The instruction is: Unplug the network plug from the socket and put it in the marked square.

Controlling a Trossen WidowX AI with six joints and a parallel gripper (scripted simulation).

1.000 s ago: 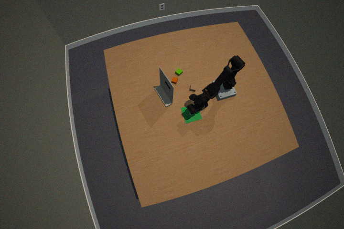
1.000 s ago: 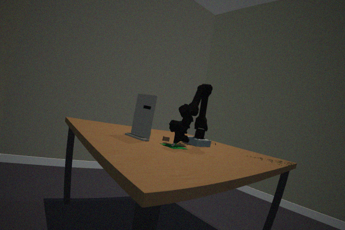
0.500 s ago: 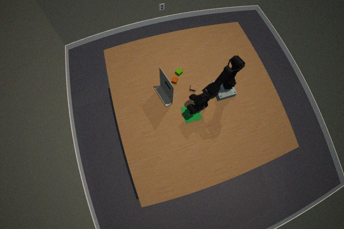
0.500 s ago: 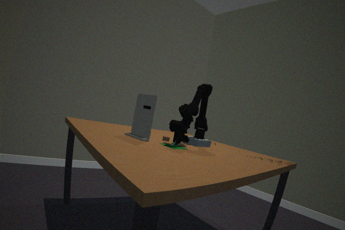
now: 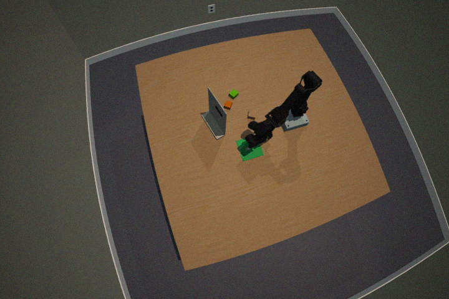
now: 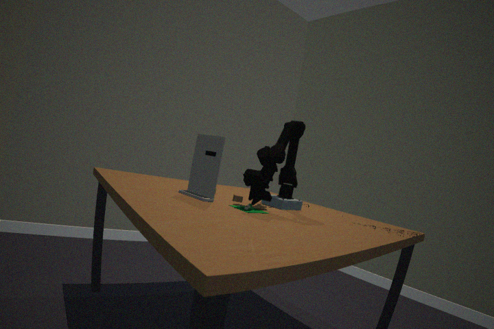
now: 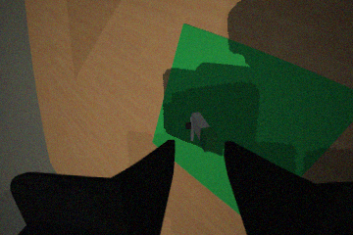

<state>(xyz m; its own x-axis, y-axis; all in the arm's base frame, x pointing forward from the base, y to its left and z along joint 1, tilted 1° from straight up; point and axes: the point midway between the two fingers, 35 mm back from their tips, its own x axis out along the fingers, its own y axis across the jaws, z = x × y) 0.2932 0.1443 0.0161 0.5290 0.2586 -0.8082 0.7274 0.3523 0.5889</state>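
Now: gripper tip 10 mm short of the network plug and 20 mm above it. Round my gripper tip: green marked square: 30 mm below; then grey upright panel: 150 mm ahead, 160 mm to the right, 90 mm above; then brown block: 50 mm behind, 190 mm to the right, 20 mm below.
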